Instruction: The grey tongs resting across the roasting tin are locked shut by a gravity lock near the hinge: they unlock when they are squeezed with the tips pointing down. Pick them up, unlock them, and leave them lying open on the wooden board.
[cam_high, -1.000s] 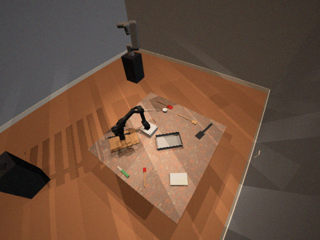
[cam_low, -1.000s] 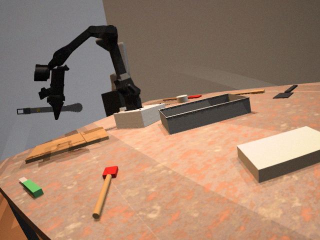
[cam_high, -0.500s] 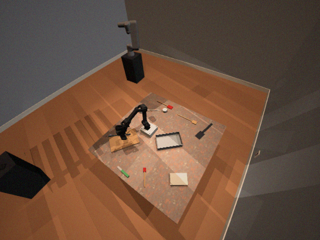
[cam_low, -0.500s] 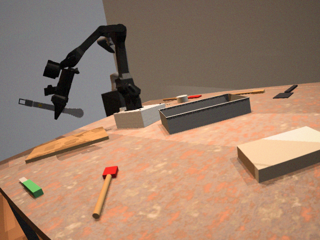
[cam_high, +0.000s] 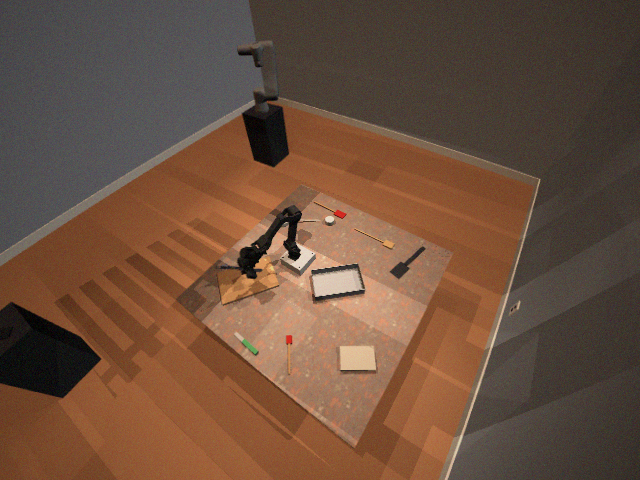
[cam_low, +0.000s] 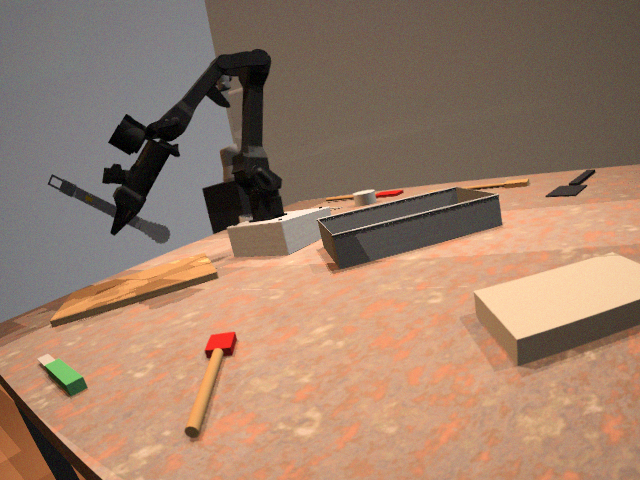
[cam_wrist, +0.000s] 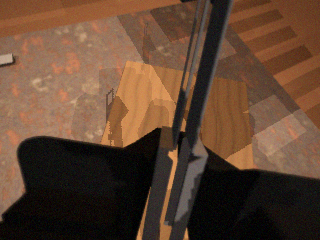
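Right now the wooden board is 2 cm behind my gripper tip, 3 cm to the left of it and 12 cm below it. Round my gripper tip: white disc: 19 cm ahead, 72 cm to the left, 11 cm below; then beige block: 80 cm ahead, 5 cm to the right, 12 cm below; then red spatula: 15 cm ahead, 83 cm to the left, 12 cm below.
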